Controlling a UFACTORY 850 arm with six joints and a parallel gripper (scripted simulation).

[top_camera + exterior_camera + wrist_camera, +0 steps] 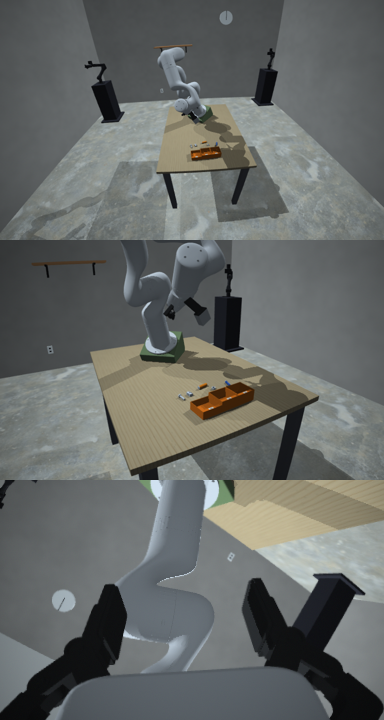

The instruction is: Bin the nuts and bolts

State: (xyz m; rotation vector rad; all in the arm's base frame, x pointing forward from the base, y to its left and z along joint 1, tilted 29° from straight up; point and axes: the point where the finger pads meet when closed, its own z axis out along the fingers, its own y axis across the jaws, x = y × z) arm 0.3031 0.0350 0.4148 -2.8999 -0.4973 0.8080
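The orange three-compartment bin lies 180 mm ahead of my hand, 90 mm to the left of it and 330 mm below it. Also, from my hand: silver bolt: 50 mm ahead, 30 mm to the right, 350 mm below; then grey sharpener-like block: 50 mm ahead, 10 mm to the left, 350 mm below; then orange cylinder: 20 mm ahead, 100 mm to the left, 350 mm below.
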